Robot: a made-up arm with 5 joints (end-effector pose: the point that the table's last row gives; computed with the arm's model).
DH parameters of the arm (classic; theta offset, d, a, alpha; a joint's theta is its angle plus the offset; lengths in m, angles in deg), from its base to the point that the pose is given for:
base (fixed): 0 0.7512 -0.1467 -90
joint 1: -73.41 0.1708 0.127 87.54
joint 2: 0 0.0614 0.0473 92.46
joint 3: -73.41 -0.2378 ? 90
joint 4: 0 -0.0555 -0.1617 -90
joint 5: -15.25 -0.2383 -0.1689 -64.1
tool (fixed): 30.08 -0.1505 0 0
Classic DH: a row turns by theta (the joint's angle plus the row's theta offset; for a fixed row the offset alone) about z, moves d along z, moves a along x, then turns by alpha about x.
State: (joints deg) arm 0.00 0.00 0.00 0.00 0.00
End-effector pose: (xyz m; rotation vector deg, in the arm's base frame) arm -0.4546 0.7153 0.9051 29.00 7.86 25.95
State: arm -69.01 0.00 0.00 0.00 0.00
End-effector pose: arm -0.4006 0.7153 0.5189 9.63 -58.39 39.56
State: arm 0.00 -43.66 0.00 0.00 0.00
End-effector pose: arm -0.3490 0.6155 1.2745 69.66 -7.09 16.43
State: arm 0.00 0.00 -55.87 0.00 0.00
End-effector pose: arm -0.3488 0.7153 1.1659 39.72 61.47 9.82
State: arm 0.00 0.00 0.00 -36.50 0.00
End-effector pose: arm -0.5648 0.4413 0.9051 26.14 17.25 61.57
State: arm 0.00 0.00 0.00 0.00 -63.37
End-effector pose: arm -0.4221 0.7153 1.1301 40.80 68.63 7.29
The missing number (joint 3, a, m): 0.0614
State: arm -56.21 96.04 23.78 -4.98 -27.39
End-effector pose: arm -0.2269 0.0161 0.2279 -72.70 -6.63 -0.08
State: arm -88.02 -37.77 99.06 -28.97 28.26
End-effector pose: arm -0.2607 0.5872 0.9934 41.00 154.75 -6.22
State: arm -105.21 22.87 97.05 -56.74 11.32
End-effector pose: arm 0.0315 0.1781 0.8949 144.15 99.38 -17.04
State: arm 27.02 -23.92 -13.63 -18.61 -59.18
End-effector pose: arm -0.1258 0.4719 1.3978 66.17 100.37 20.66
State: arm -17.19 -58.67 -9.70 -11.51 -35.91
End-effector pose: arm -0.6014 0.3318 1.3080 83.82 19.55 49.14
